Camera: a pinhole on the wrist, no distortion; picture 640 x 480 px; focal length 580.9 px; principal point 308.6 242.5 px. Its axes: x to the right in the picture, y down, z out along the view. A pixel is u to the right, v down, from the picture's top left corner.
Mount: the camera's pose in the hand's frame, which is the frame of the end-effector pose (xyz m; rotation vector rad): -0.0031 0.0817 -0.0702 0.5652 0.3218 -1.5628
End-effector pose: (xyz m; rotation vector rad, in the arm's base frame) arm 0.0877 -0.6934 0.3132 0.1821 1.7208 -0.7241
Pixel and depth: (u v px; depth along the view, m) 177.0 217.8 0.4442
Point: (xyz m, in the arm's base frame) 0.3726 -0.9174 0.3850
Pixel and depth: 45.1 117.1 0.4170
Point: 0.4501 -0.8336 0.4097
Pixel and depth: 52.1 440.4 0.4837
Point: 0.4487 -0.9794 0.1890
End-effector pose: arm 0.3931 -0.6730 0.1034 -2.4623 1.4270 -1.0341
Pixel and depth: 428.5 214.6 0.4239
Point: 0.6617 -0.5365 -0.0308
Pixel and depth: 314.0 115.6 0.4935
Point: 0.6557 -0.5012 -0.1653
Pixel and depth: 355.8 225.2 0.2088
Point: 0.4674 -0.6374 0.0283
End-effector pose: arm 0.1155 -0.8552 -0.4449 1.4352 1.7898 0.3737
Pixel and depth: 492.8 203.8 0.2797
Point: 0.1054 -0.9862 -0.5837
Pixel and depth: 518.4 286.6 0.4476
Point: 0.0775 -1.0373 -0.7651
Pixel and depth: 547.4 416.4 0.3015
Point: 0.0770 -0.9097 -0.6668
